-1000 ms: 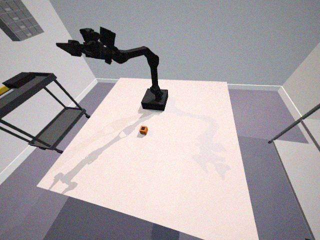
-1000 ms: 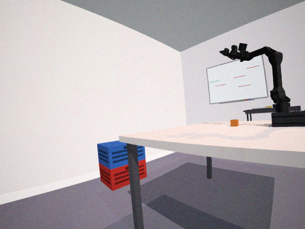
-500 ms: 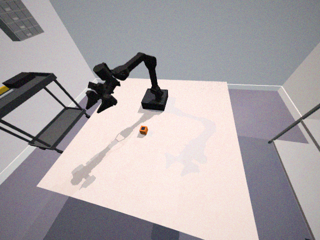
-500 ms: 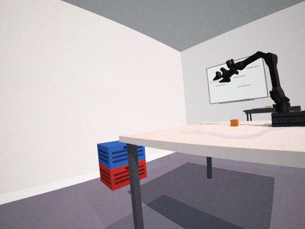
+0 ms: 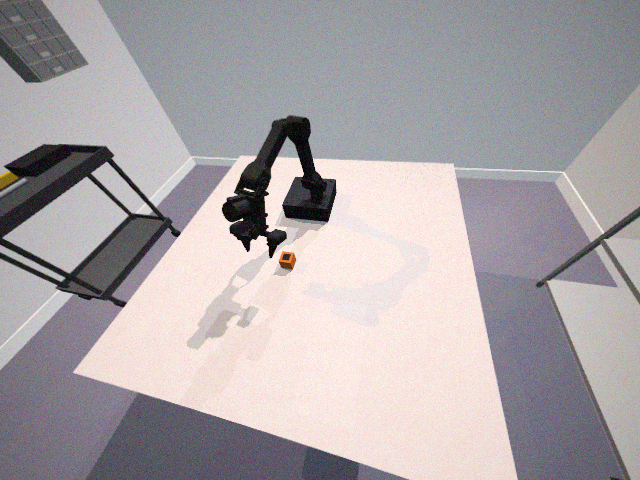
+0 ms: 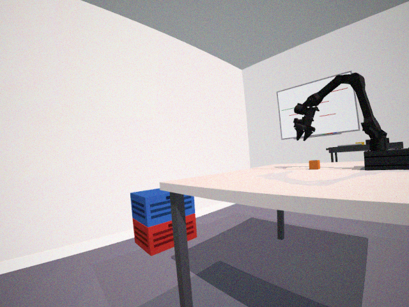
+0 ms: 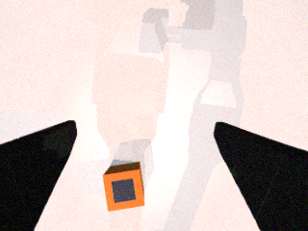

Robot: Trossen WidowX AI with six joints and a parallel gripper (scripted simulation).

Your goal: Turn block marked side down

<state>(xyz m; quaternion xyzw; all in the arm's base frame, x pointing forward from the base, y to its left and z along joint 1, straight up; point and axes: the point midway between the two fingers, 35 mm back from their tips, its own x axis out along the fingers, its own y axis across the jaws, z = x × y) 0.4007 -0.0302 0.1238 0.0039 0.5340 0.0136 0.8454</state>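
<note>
The orange block is 14 cm below my gripper tip, 9 cm behind it and 3 cm to the left of it.
</note>
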